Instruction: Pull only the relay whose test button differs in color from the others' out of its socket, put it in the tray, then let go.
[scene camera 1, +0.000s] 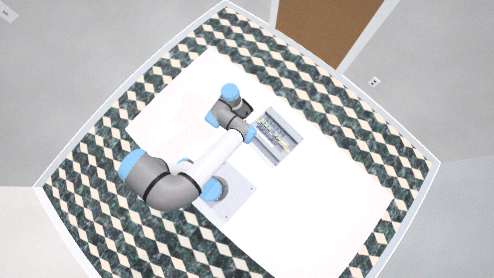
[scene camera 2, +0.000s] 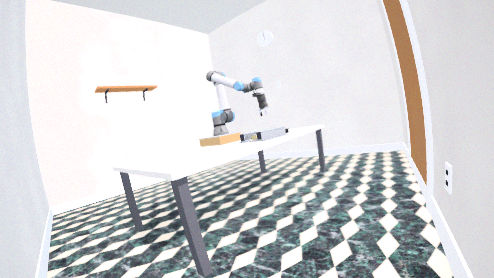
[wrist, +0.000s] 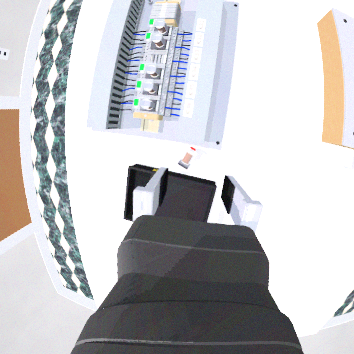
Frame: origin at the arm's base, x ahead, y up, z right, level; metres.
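Seen in the pictures: gripper, fingertip midpoint: (scene camera 2: 264, 115) (wrist: 194, 182); arm's base, link origin: (scene camera 2: 221, 134).
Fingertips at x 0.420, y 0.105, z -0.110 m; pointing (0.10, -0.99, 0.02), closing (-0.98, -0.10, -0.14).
Pixels of each thing's top centre, then the offset from my fingertips to it. "*": a spot on its surface instead.
- relay with the red test button, top centre: (wrist: 186, 158) dx +0.027, dy -0.150, dz -0.001 m
- black tray, surface spot: (wrist: 180, 200) * dx +0.043, dy -0.177, dz -0.088 m
- grey panel, top centre: (wrist: 160, 55) (scene camera 1: 273, 134) dx +0.070, dy -0.170, dz +0.194 m
The relay with the red test button (wrist: 187, 157) lies on its side on the white table, in the strip between the black tray (wrist: 180, 200) and the panel's near edge. Several relays with green test buttons (wrist: 150, 88) stand in a row of sockets; one place between them holds no relay. My gripper (wrist: 194, 182) (scene camera 2: 263, 113) is open and empty. It hangs above the table, and in the wrist view its fingers overlap the tray. The gripper body hides the tray's near part. In scene camera 1 the arm hides the fingertips and the loose relay.
The grey panel (scene camera 1: 287, 125) (wrist: 225, 75) carries raised side ducts, blue wires and white labels beside the relay row. The robot's base stands on a block with orange-brown sides (scene camera 2: 220, 141) (wrist: 334, 85). The white table's edge (scene camera 2: 150, 172) shows above the tiled floor.
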